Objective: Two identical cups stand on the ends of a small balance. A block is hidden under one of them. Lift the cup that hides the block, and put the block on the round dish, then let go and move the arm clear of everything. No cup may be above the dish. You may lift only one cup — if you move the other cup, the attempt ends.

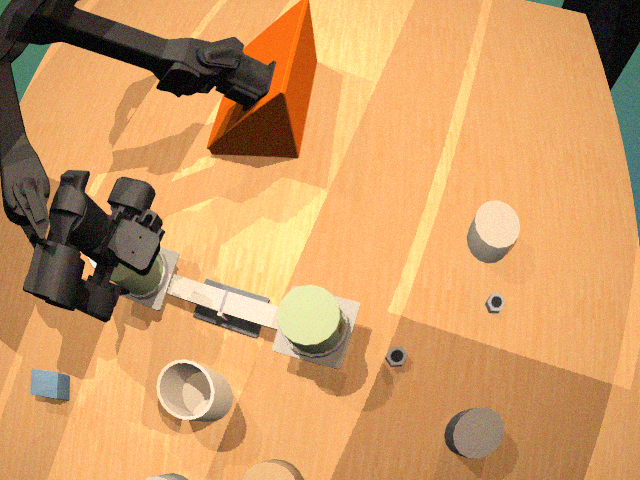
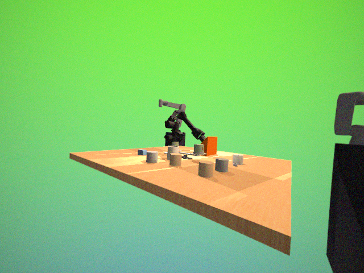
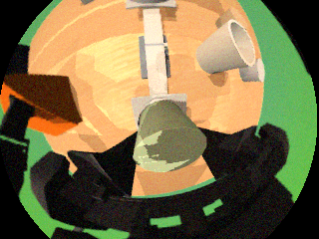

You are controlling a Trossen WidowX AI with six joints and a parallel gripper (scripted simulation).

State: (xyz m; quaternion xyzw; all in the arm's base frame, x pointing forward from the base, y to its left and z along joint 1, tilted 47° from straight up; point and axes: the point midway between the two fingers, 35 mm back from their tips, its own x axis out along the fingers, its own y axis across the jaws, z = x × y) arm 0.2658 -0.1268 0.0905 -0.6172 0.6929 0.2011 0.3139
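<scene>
My gripper tip is now 1 cm above the pale green block. From my gripper tip the other things lie so: blue block: 20 cm ahead, 16 cm to the right, 5 cm below; beige cup: 16 cm ahead, 11 cm to the left, 3 cm below; round white dish: 9 cm to the right, 7 cm below, 5 cm behind.
</scene>
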